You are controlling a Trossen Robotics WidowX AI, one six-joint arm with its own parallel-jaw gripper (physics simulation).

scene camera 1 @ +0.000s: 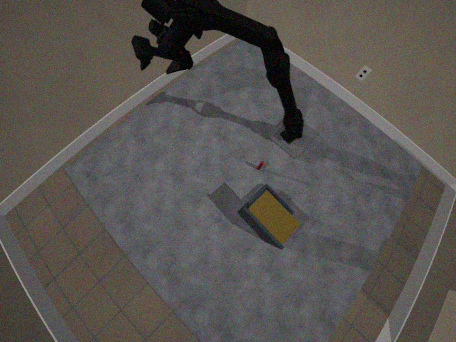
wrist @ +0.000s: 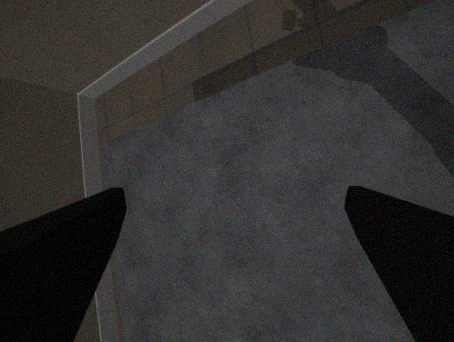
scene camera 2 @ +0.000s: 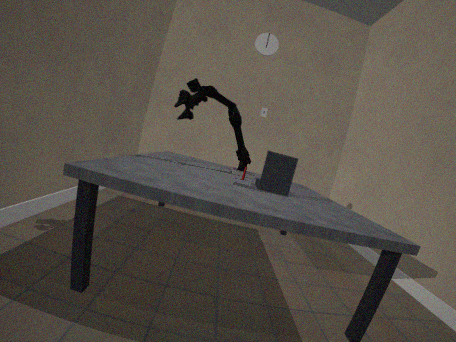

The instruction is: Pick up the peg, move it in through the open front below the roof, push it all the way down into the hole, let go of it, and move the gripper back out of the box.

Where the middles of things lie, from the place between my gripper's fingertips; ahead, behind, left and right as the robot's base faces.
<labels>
Now: hand 20 mm past the yellow roof (scene camera 1: 267,209), 610 mm to the right of it and 80 mm above it. From my hand the other things lie so: dark box (scene camera 1: 244,212) (50 mm behind, 600 mm to the left, 180 mm below).
</labels>
